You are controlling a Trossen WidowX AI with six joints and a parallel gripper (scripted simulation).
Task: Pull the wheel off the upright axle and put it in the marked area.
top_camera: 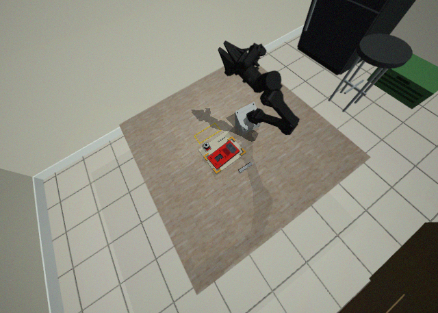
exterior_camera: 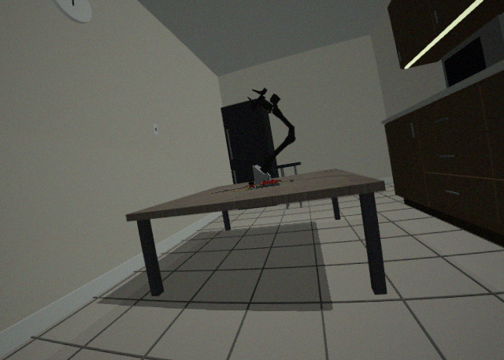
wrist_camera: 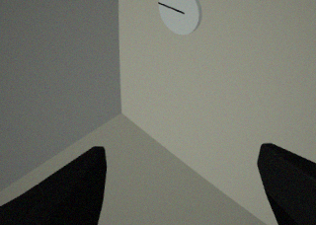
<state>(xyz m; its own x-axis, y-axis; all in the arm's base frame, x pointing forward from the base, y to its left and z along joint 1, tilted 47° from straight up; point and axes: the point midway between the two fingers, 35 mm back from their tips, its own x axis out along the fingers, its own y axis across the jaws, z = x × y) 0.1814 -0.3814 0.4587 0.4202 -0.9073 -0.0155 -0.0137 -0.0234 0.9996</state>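
Now: gripper tip 16 cm short of the small wheel, 5 cm to the left of it and 68 cm above it. The rest, counted from my gripper tip: small grey bar: 1 cm ahead, 21 cm to the left, 71 cm below.
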